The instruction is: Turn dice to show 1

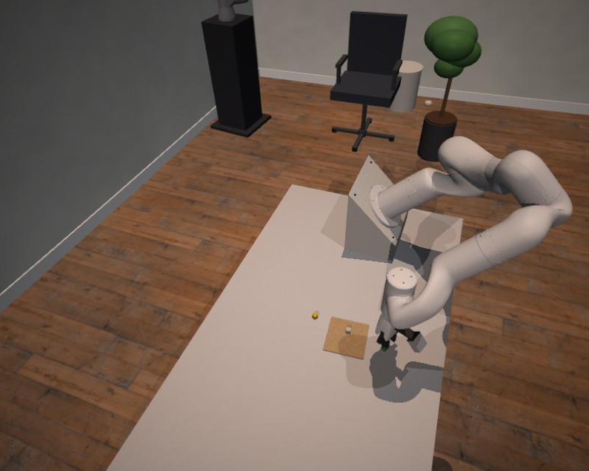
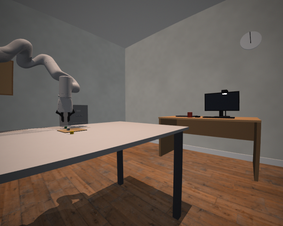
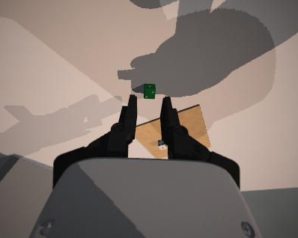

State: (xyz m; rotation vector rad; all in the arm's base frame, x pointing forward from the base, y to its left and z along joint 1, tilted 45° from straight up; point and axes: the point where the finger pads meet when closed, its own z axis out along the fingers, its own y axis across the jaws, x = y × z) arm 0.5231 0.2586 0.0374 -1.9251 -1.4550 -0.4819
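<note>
Now: hand 60 mm above the green die and 10 mm to the left of it. The rest, counted from my hand: mat (140 mm to the right, 70 mm below, 20 mm ahead); then white die (140 mm to the right, 60 mm below, 10 mm behind); then yellow die (280 mm to the right, 60 mm below, 10 mm behind).
</note>
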